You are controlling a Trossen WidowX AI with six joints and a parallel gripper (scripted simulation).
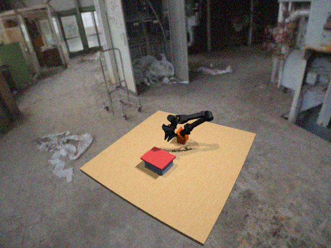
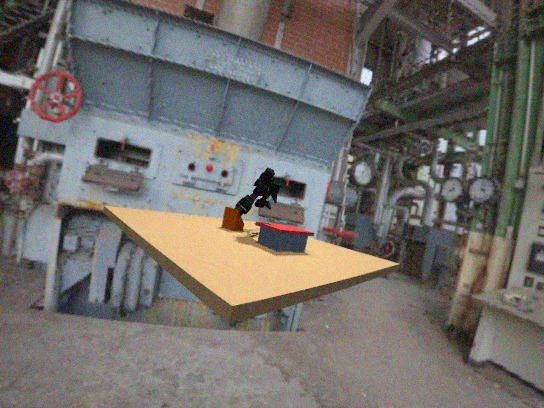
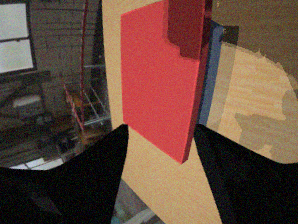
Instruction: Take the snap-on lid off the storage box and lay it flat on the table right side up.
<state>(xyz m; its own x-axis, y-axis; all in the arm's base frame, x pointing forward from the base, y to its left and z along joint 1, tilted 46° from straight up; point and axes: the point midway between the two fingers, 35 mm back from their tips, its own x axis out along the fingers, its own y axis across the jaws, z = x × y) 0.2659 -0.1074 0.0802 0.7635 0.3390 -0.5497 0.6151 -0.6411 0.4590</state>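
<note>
My gripper tip is 120 mm short of the lid, 30 mm to the left of it and 100 mm above it. Round my gripper tip: storage box 120 mm ahead, 30 mm to the right, 150 mm below.
</note>
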